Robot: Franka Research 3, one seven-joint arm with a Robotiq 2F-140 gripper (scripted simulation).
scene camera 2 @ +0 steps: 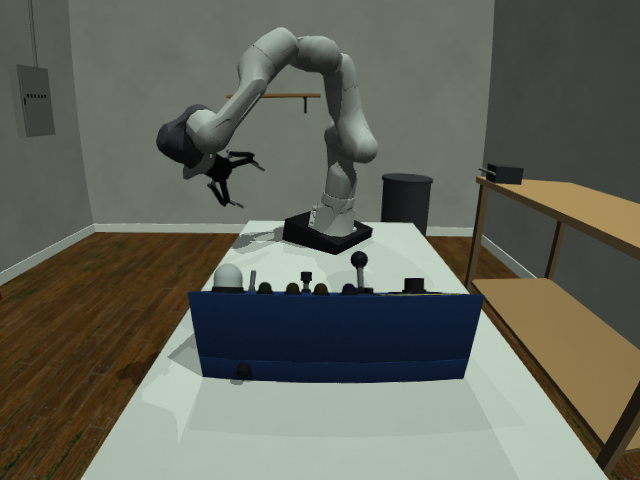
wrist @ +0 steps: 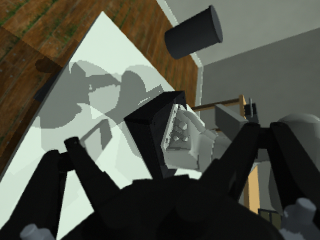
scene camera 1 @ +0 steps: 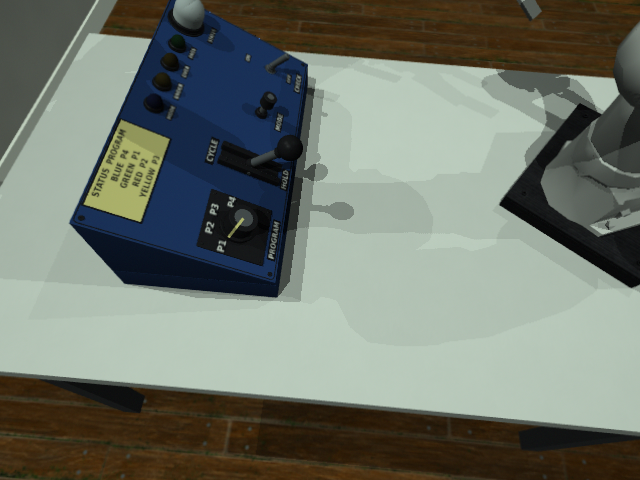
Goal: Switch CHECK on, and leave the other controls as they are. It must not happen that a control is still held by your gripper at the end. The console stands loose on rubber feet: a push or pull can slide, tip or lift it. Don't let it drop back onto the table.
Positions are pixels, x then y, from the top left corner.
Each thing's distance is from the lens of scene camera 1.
blue console (scene camera 1: 174,162): 0.67 m
